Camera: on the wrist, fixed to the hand. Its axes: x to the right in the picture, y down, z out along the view.
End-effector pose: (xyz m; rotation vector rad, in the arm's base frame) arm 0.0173 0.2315 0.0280 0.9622 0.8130 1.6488
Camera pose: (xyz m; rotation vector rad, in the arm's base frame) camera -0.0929 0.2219 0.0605 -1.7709 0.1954 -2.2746
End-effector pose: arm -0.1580 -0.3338 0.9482 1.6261 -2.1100 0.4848
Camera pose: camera -0.2262 -0.2835 1.0263 0.3343 2.8643 -0.7678
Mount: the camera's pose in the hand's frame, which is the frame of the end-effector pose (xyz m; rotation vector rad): 0.0154 0.0776 -0.0838 0.1117 -0.2143 1.5988
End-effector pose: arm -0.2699 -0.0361 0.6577 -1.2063 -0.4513 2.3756
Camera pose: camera -0.2274 -0.0867 0.5633 0.7994 -0.5447 -1.9676
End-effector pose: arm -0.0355 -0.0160 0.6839 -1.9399 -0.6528 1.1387
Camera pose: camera 0.0491 -0.0790 0.6373 1.9883 -1.0840 -2.0662
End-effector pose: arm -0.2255 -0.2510 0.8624 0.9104 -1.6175 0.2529
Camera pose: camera -0.2157 -0.1539 0.9236 -0.5105 -2.2155 1.3539
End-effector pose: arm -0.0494 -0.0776 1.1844 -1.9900 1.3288 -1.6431
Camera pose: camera -0.1609 -0.1033 1.1708 -0.4545 1.7928 -0.6133
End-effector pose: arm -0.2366 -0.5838 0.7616 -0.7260 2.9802 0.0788
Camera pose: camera -0.2909 -0.5276 0.8463 1.5710 2.4579 0.0531
